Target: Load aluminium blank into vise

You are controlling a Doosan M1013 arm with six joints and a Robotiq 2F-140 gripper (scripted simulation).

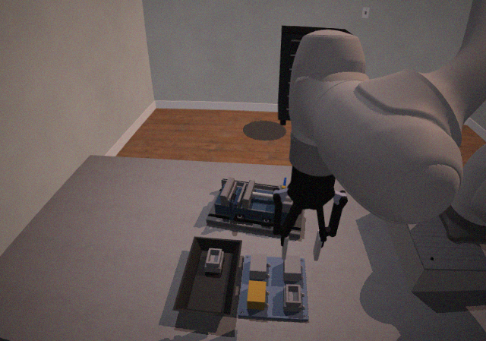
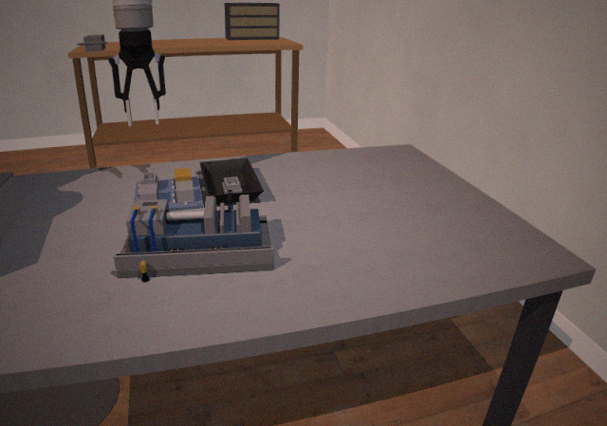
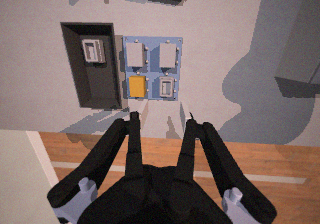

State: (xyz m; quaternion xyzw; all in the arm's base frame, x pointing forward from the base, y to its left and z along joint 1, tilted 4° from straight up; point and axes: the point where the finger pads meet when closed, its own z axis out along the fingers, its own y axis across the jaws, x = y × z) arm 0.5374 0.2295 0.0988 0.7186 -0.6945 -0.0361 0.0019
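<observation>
Right now the infeed plate is 210 mm below my hand, 40 mm to the right of it and 40 mm ahead of it. Also, from my hand: blue vise (320 mm to the right, 180 mm below, 110 mm ahead); brass blank (190 mm below, 90 mm ahead, 10 mm to the left); aluminium blank (190 mm below, 90 mm to the right, 90 mm ahead).
</observation>
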